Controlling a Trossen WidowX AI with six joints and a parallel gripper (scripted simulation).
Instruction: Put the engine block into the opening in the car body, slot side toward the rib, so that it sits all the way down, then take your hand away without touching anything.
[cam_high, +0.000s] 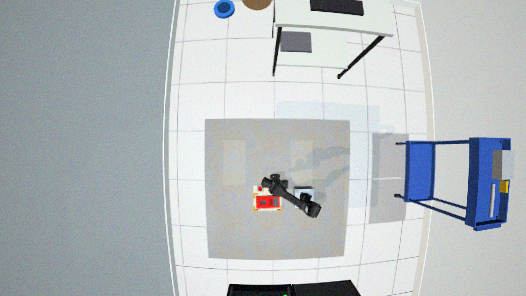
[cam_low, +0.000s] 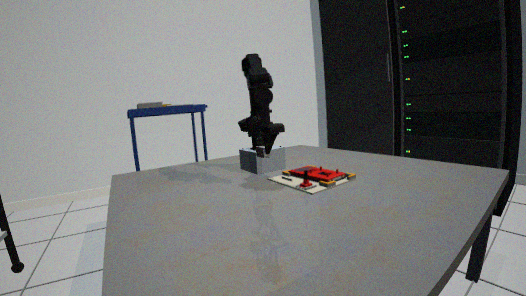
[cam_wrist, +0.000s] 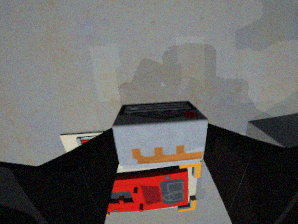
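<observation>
Now: the engine block right at my gripper tip.
</observation>
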